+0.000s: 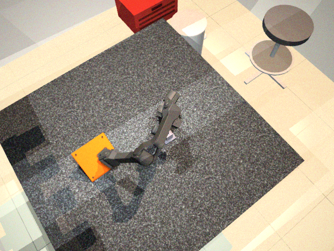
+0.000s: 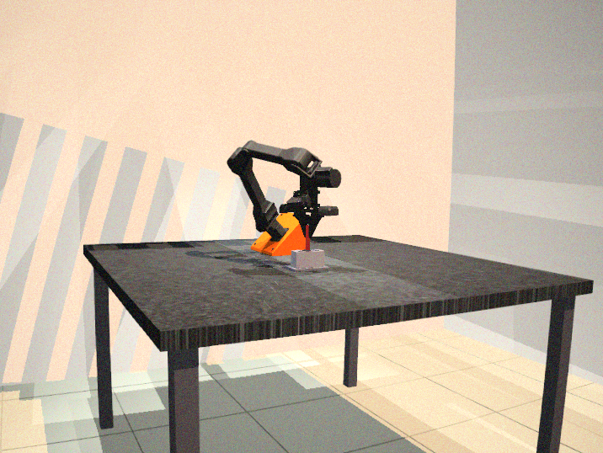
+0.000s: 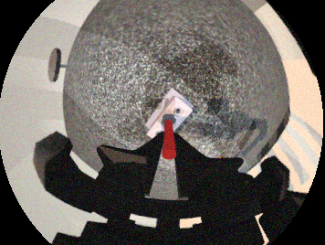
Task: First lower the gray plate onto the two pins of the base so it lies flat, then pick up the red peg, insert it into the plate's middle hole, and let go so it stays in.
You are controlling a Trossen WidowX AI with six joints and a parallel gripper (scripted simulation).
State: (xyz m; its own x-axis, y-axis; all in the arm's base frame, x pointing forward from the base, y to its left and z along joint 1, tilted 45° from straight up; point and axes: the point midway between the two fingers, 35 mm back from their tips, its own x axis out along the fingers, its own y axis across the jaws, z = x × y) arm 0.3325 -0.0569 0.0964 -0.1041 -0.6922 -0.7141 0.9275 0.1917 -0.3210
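Right now the red peg is right at my gripper tip. From my gripper tip the other things lie so: gray plate 50 mm below; base 90 mm below.
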